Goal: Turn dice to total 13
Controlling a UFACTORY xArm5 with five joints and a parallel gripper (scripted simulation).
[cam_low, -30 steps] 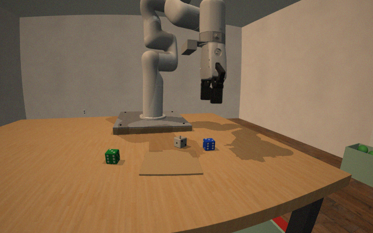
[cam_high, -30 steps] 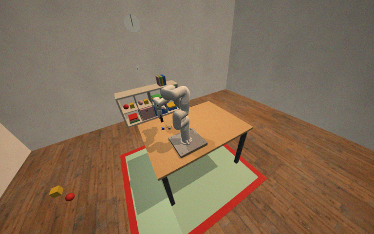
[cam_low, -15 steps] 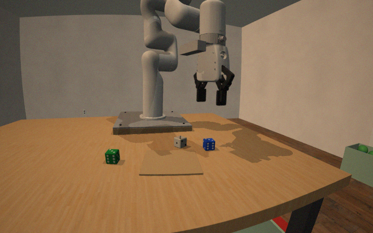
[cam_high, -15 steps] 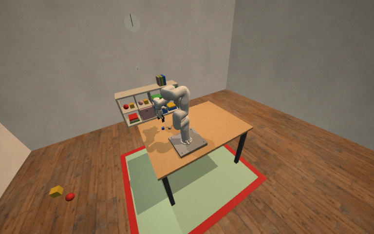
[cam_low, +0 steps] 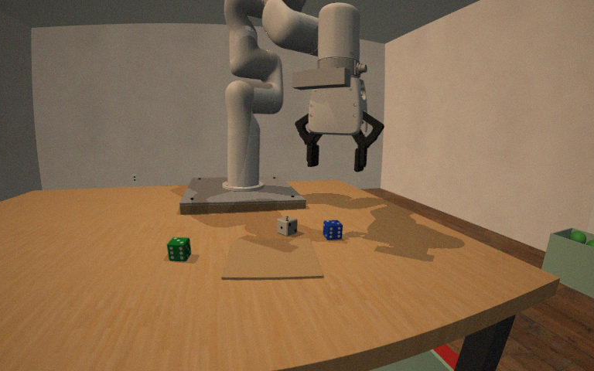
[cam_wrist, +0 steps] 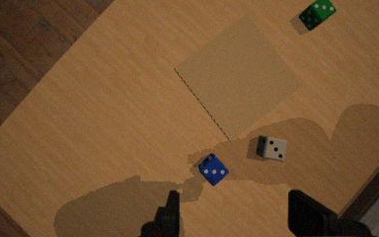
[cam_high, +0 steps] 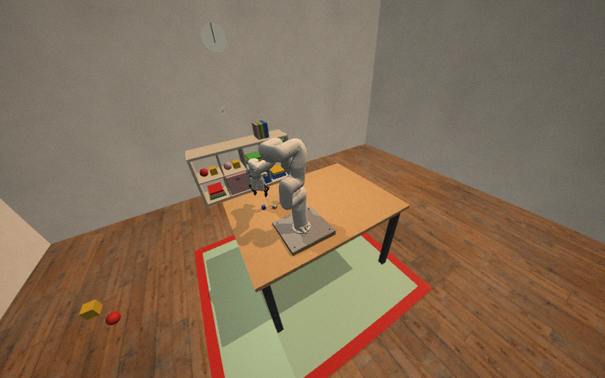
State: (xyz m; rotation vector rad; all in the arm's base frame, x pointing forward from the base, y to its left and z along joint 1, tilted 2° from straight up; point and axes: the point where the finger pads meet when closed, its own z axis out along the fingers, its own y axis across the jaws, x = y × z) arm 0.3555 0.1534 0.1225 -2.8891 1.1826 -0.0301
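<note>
Right now the blue die is 130 mm below my hand. Round my hand: green die (270 mm to the right, 130 mm below, 50 mm ahead); white die (130 mm below, 80 mm to the right, 40 mm behind); tan mat (140 mm below, 120 mm to the right, 70 mm ahead).
</note>
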